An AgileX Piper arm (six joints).
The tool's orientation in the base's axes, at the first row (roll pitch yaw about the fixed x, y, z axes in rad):
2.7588, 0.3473, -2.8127
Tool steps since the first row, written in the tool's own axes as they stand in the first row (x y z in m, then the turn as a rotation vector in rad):
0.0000, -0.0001, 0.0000, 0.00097, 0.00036, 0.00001
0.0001, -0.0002, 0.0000, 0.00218, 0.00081, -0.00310
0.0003, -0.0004, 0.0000, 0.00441, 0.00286, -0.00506
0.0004, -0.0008, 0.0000, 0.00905, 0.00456, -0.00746
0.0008, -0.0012, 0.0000, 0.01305, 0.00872, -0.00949
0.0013, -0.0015, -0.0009, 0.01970, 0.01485, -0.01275
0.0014, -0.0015, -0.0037, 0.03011, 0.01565, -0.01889
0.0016, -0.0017, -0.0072, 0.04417, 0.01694, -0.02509
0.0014, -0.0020, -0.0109, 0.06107, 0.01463, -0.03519
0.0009, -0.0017, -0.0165, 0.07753, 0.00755, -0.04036
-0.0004, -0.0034, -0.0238, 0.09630, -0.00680, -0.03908
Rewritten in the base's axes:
0.0000, -0.0001, 0.0000, -0.00101, 0.00001, -0.00021
0.0000, -0.0002, -0.0001, -0.00283, -0.00140, 0.00225
-0.0001, -0.0004, -0.0002, -0.00603, -0.00125, 0.00392
0.0000, -0.0008, -0.0004, -0.01130, -0.00233, 0.00503
-0.0002, -0.0012, -0.0007, -0.01697, -0.00099, 0.00690
-0.0007, -0.0021, -0.0002, -0.02604, 0.00064, 0.00963
-0.0013, -0.0034, 0.0022, -0.03673, -0.00465, 0.01172
-0.0020, -0.0052, 0.0051, -0.05089, -0.01067, 0.01280
-0.0023, -0.0071, 0.0083, -0.06676, -0.02233, 0.01505
-0.0030, -0.0092, 0.0135, -0.07935, -0.03561, 0.01147
-0.0025, -0.0136, 0.0197, -0.08980, -0.05274, -0.00108

